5 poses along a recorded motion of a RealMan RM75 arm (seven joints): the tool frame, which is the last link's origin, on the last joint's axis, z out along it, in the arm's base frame.
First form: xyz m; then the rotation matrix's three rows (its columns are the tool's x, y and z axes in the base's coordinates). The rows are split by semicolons.
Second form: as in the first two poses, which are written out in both.
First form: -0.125, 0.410, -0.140; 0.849, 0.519, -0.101; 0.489, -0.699, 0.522; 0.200, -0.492, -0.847
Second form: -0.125, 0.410, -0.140, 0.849, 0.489, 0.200, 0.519, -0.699, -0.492
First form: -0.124, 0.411, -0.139; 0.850, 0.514, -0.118; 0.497, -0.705, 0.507; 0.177, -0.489, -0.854
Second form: -0.124, 0.411, -0.139, 0.850, 0.497, 0.177, 0.514, -0.705, -0.489
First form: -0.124, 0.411, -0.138; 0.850, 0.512, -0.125; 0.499, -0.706, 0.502; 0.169, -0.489, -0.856
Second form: -0.124, 0.411, -0.138, 0.850, 0.499, 0.169, 0.512, -0.706, -0.489
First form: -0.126, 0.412, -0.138; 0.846, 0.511, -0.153; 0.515, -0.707, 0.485; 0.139, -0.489, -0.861
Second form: -0.126, 0.412, -0.138, 0.846, 0.515, 0.139, 0.511, -0.707, -0.489
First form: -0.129, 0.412, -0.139; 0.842, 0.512, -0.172; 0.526, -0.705, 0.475; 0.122, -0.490, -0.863
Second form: -0.129, 0.412, -0.139, 0.842, 0.526, 0.122, 0.512, -0.705, -0.490
